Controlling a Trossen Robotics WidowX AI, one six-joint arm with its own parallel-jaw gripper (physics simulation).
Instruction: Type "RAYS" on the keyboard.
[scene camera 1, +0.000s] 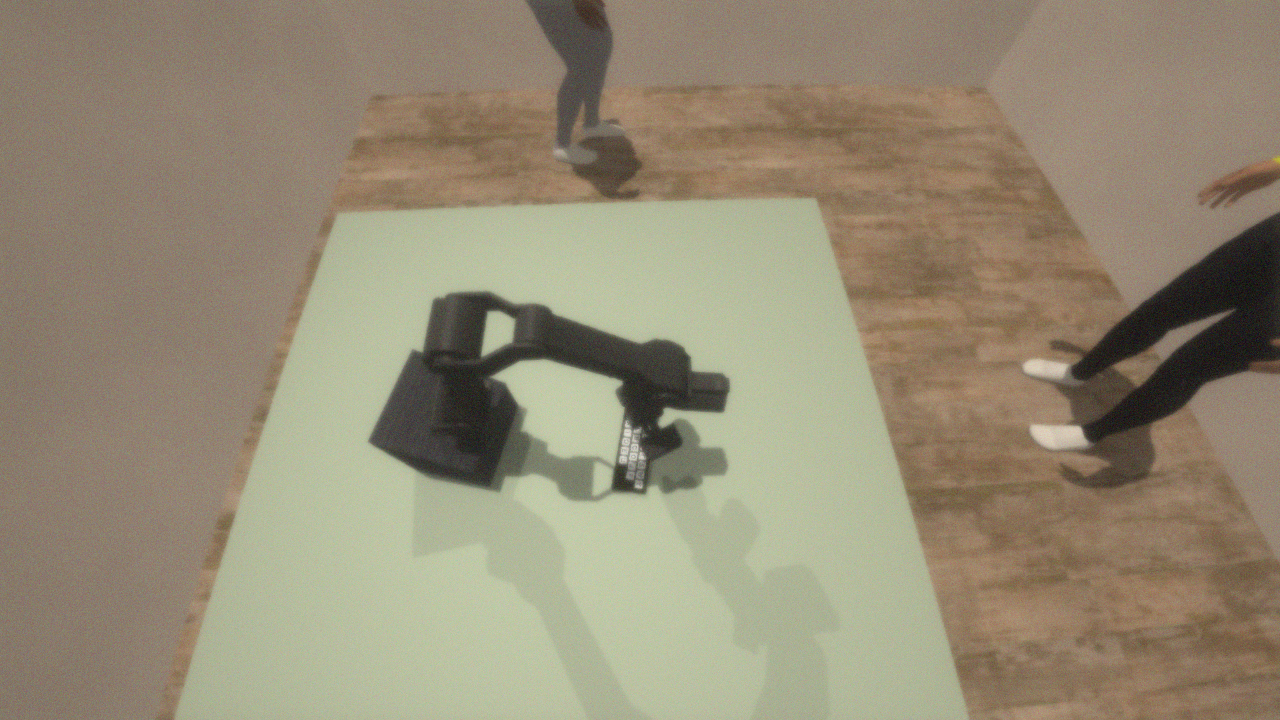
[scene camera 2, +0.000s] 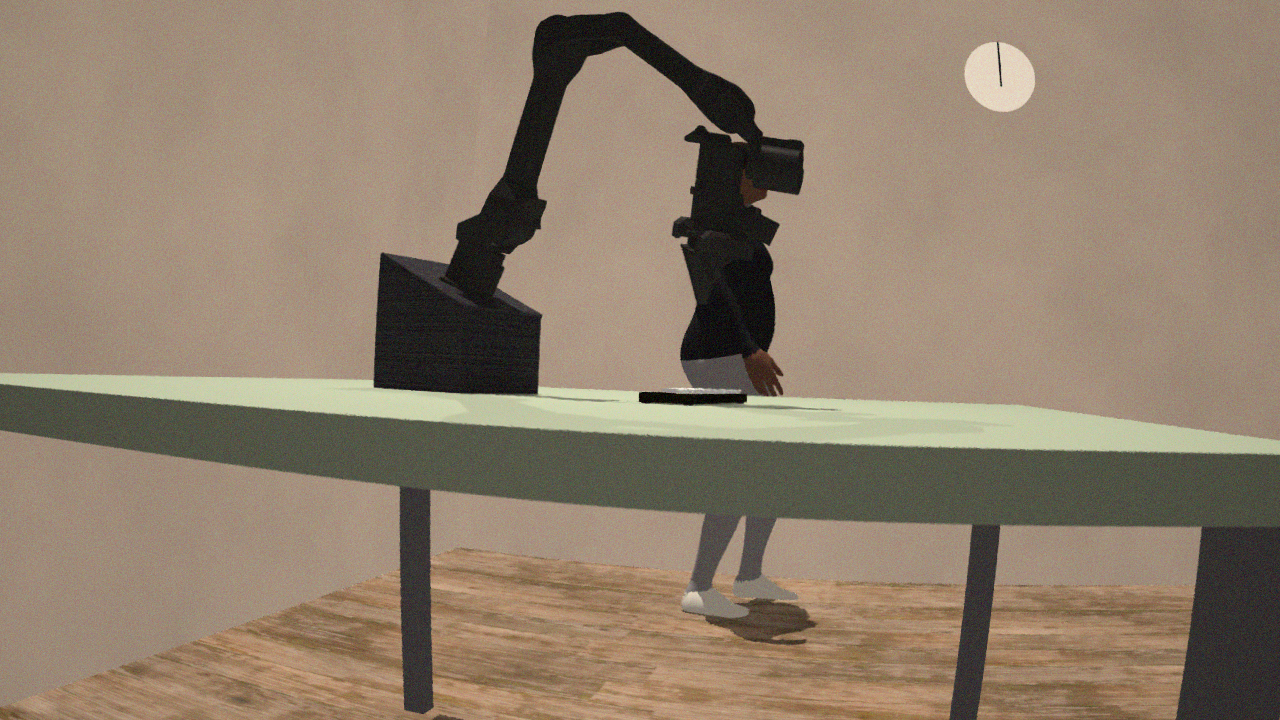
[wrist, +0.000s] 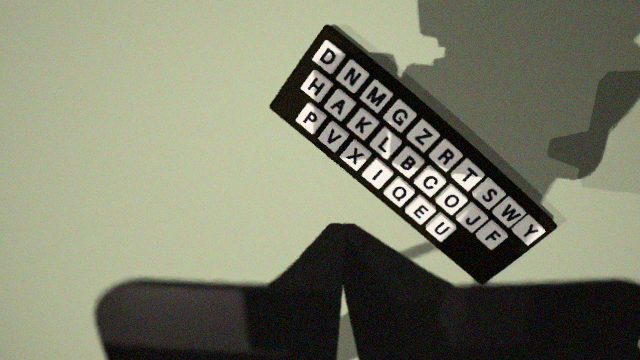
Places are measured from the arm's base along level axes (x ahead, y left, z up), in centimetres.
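Pixels of known places: gripper, between the fingertips: (scene camera 2: 701, 304) (wrist: 340, 236); arm's base, origin of its link: (scene camera 1: 448, 416) (scene camera 2: 466, 287).
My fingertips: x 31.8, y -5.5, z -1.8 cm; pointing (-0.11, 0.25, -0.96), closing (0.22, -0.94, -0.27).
Ahead of a thing's pixels: the offset from my fingertips to its middle.
The black keyboard @(dx -0.1, dy -2.7, dz -11.5 cm) (scene camera 1: 631, 461) (scene camera 2: 691, 398) (wrist: 407, 163) lies flat on the table, with white letter keys in three rows. It lies diagonally in the wrist view. The R key @(dx +1.2, dy -4.2, dz -10.9 cm) (wrist: 445, 156), S key @(dx -0.2, dy -7.7, dz -10.9 cm) (wrist: 489, 195) and Y key @(dx -1.6, dy -11.1, dz -10.9 cm) (wrist: 530, 230) are in its upper row; the A key @(dx +2.2, dy +2.9, dz -10.9 cm) (wrist: 339, 104) is in the middle row, between H and K. My gripper (scene camera 2: 700, 300) (wrist: 340, 236) is shut and empty, pointing down high above the keyboard. In the wrist view its tips appear below and left of the keys. In scene camera 1 the arm hides part of the keyboard's far end.
The pale green table (scene camera 1: 295, 573) (scene camera 2: 268, 447) carries the arm's dark wedge base (scene camera 1: 402, 420) (scene camera 2: 456, 349), left of the keyboard. Arm shadows fall around the keyboard. One person (scene camera 1: 586, 67) stands beyond the far edge, another (scene camera 1: 1181, 331) at the right. A wall clock (scene camera 2: 984, 80) hangs behind.
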